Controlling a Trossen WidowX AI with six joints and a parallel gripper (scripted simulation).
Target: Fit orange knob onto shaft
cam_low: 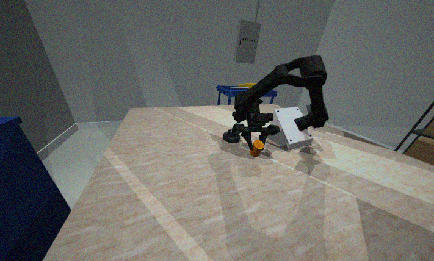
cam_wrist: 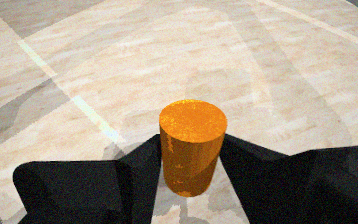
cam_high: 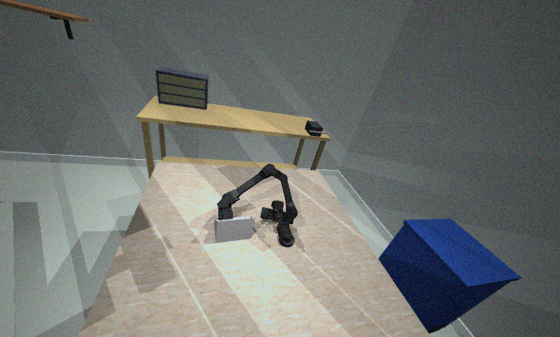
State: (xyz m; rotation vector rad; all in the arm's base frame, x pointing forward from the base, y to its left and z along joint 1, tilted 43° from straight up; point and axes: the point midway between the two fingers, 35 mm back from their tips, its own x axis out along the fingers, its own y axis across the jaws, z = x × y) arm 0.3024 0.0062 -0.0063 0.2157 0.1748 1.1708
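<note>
The orange knob is 10 mm above my gripper tip. From my gripper tip the other things lie so: pedestal (160 mm to the right).
</note>
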